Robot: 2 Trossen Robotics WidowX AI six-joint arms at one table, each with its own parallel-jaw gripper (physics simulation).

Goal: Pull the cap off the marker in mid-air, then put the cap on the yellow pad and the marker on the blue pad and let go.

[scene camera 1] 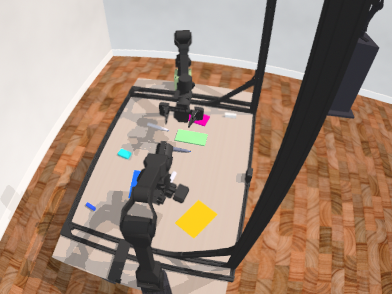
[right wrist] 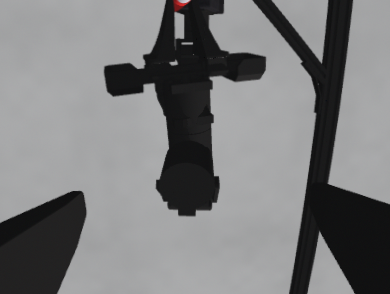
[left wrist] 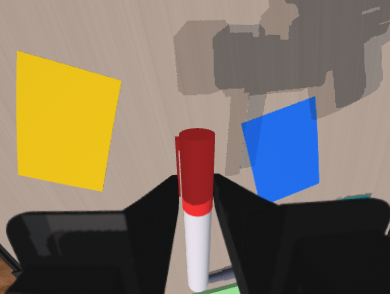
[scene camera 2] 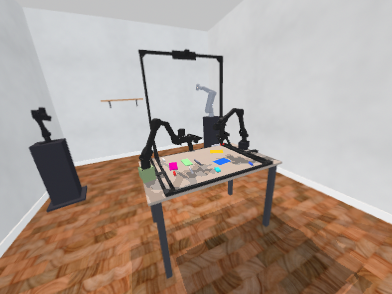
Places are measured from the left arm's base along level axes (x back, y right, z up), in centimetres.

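Pixels of known places: left gripper, fingertip midpoint: (left wrist: 195, 181) (scene camera 2: 221, 144); right gripper, fingertip midpoint: (scene camera 1: 177, 125) (right wrist: 199, 198) (scene camera 2: 200, 137); left arm's base at its link origin: (scene camera 1: 153, 284) (scene camera 2: 243, 141); right arm's base at its link origin: (scene camera 2: 145, 167).
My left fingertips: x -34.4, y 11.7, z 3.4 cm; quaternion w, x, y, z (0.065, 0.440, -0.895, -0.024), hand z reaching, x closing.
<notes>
For each thing: its top centre in the pictures, then the offset to it from my left fingertips.
- white barrel at its top centre: (left wrist: 200, 241) (scene camera 1: 167, 184) dz +1.3, dx -3.1, dy +2.2 cm
- red cap at its top centre: (left wrist: 198, 182) (right wrist: 179, 8) dz +1.4, dx +0.7, dy -0.5 cm
- yellow pad at its top centre: (left wrist: 64, 131) (scene camera 1: 196, 218) (scene camera 2: 216, 151) dz -12.1, dx +8.3, dy +10.8 cm
- blue pad at its top centre: (left wrist: 285, 157) (scene camera 1: 142, 184) (scene camera 2: 221, 161) dz -12.1, dx -13.5, dy -8.4 cm
- green pad at its top centre: (scene camera 1: 191, 136) (scene camera 2: 186, 161) dz -11.4, dx -34.4, dy +19.7 cm
- magenta pad at its top centre: (scene camera 1: 194, 116) (scene camera 2: 173, 165) dz -11.4, dx -47.9, dy +24.7 cm
- dark grey pen at its top centre: (left wrist: 236, 277) (scene camera 1: 176, 147) dz -10.3, dx -28.7, dy +10.8 cm
- pale pen at its top centre: (scene camera 1: 158, 126) dz -10.6, dx -45.1, dy +4.9 cm
- cyan block at its top centre: (scene camera 1: 124, 153) dz -10.7, dx -32.4, dy -14.6 cm
- small blue piece at its top centre: (scene camera 1: 90, 205) dz -10.1, dx -6.5, dy -34.2 cm
The marker has a white barrel (scene camera 1: 173, 176) (left wrist: 198, 250) and a red cap (left wrist: 197, 165) with a clip; the cap is on. My left gripper (left wrist: 195, 181) is shut on the cap, holding the marker above the table. The barrel points back between the fingers in the left wrist view. My right gripper (scene camera 1: 178, 124) is open and empty, across the table from the left one. Part of the marker shows at the top edge of the right wrist view. The yellow pad (scene camera 1: 196, 219) (scene camera 2: 216, 151) (left wrist: 65, 122) and blue pad (scene camera 1: 134, 182) (scene camera 2: 221, 161) (left wrist: 287, 150) lie flat on the table.
A green pad (scene camera 1: 191, 137) (scene camera 2: 186, 162), a magenta pad (scene camera 1: 201, 119) (scene camera 2: 173, 166), a dark grey pen (scene camera 1: 184, 150), a pale pen (scene camera 1: 158, 127), a cyan block (scene camera 1: 124, 153) and a small blue piece (scene camera 1: 90, 206) lie on the table. Black rails run around its edges.
</notes>
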